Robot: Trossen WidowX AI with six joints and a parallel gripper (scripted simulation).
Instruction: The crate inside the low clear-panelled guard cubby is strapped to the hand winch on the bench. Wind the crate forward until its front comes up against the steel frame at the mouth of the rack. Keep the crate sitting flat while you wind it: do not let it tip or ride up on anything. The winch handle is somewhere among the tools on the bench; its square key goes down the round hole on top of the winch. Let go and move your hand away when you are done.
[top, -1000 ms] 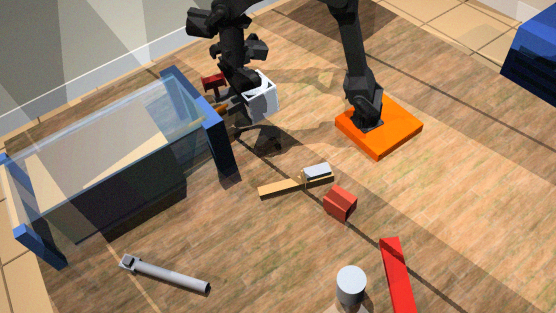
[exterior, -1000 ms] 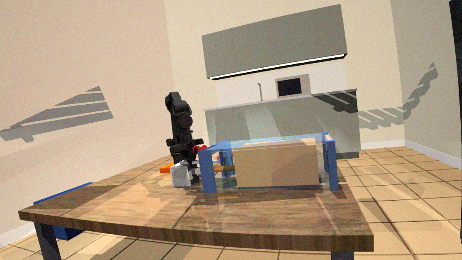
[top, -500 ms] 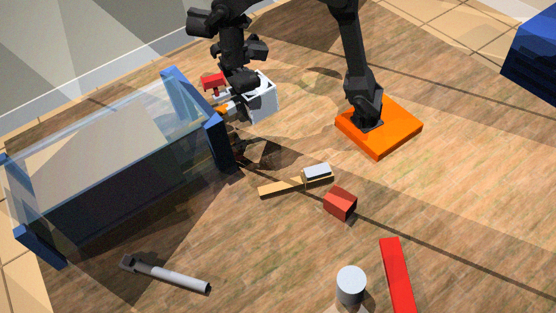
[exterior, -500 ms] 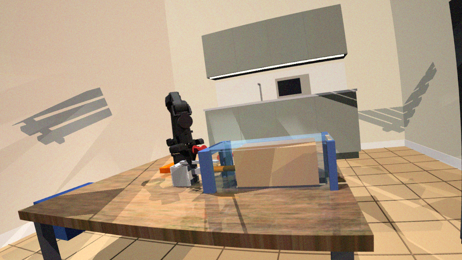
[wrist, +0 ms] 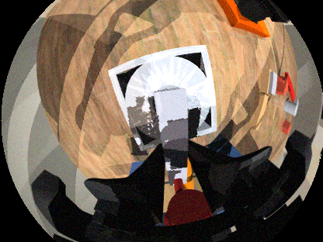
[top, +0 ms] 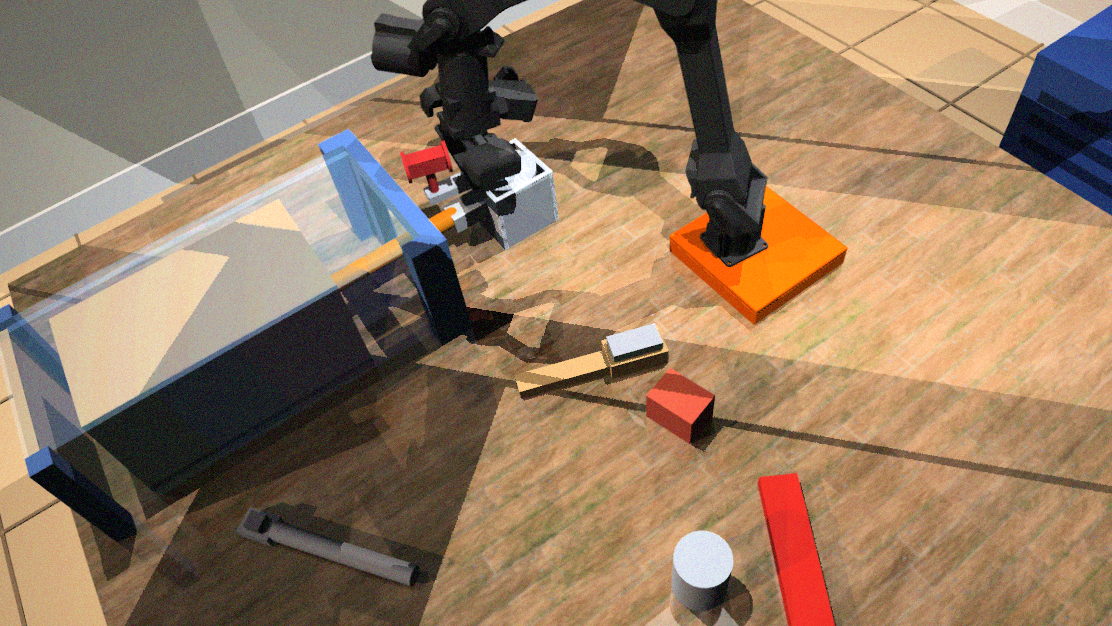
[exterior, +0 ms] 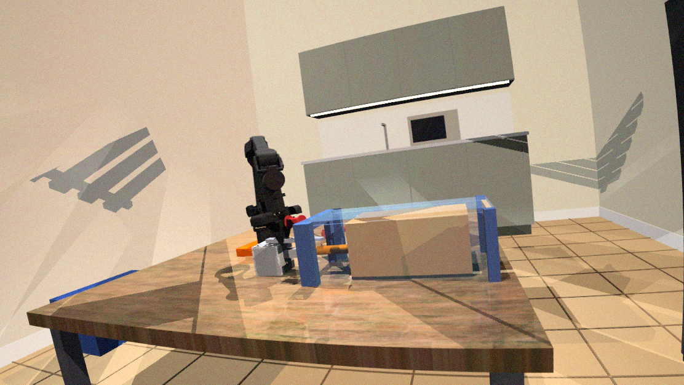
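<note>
Right now the winch handle is 1 cm ahead of my gripper tip and 2 cm above it. Also, from my gripper tip: red knob (5 cm ahead, 5 cm above); wooden brush (2 cm behind, 29 cm to the left, 7 cm below); grey winch (6 cm behind, 1 cm to the right, 6 cm below).
</note>
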